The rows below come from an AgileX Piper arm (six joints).
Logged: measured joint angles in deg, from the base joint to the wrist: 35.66, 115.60, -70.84, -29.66, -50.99, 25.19; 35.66, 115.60, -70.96, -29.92, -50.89, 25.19; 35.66, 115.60, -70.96, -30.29, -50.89, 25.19; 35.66, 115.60, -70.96, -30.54, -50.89, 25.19; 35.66, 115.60, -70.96, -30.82, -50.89, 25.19; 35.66, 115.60, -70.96, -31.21, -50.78, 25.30; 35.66, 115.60, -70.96, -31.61, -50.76, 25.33; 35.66, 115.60, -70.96, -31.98, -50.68, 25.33; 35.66, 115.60, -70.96, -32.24, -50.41, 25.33; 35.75, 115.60, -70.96, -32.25, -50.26, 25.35; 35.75, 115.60, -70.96, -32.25, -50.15, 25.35; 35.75, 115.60, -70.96, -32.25, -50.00, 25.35; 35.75, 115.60, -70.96, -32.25, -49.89, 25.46; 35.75, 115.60, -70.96, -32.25, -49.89, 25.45; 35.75, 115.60, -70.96, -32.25, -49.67, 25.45; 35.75, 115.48, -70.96, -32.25, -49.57, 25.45; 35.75, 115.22, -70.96, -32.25, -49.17, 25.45; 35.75, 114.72, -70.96, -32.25, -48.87, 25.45; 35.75, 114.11, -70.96, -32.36, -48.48, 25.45; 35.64, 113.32, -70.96, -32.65, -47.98, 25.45; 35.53, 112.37, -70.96, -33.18, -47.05, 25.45; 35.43, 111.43, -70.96, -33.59, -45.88, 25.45; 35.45, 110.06, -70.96, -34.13, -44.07, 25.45; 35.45, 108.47, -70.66, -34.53, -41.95, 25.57
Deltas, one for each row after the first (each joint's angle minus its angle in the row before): 0.00, 0.00, -0.12, -0.26, 0.10, 0.00; 0.00, 0.00, 0.00, -0.37, 0.00, 0.00; 0.00, 0.00, 0.00, -0.25, 0.00, 0.00; 0.00, 0.00, 0.00, -0.28, 0.00, 0.00; 0.00, 0.00, 0.00, -0.39, 0.11, 0.11; 0.00, 0.00, 0.00, -0.40, 0.02, 0.03; 0.00, 0.00, 0.00, -0.37, 0.08, 0.00; 0.00, 0.00, 0.00, -0.26, 0.27, 0.00; 0.09, 0.00, 0.00, -0.01, 0.15, 0.02; 0.00, 0.00, 0.00, 0.00, 0.11, 0.00; 0.00, 0.00, 0.00, 0.00, 0.15, 0.00; 0.00, 0.00, 0.00, 0.00, 0.11, 0.11; 0.00, 0.00, 0.00, 0.00, 0.00, -0.01; 0.00, 0.00, 0.00, 0.00, 0.22, 0.00; 0.00, -0.12, 0.00, 0.00, 0.10, 0.00; 0.00, -0.26, 0.00, 0.00, 0.40, 0.00; 0.00, -0.50, 0.00, 0.00, 0.30, 0.00; 0.00, -0.61, 0.00, -0.11, 0.39, 0.00; -0.11, -0.79, 0.00, -0.29, 0.50, 0.00; -0.11, -0.95, 0.00, -0.53, 0.93, 0.00; -0.10, -0.94, 0.00, -0.41, 1.17, 0.00; 0.02, -1.37, 0.00, -0.54, 1.81, 0.00; 0.00, -1.59, 0.30, -0.40, 2.12, 0.12
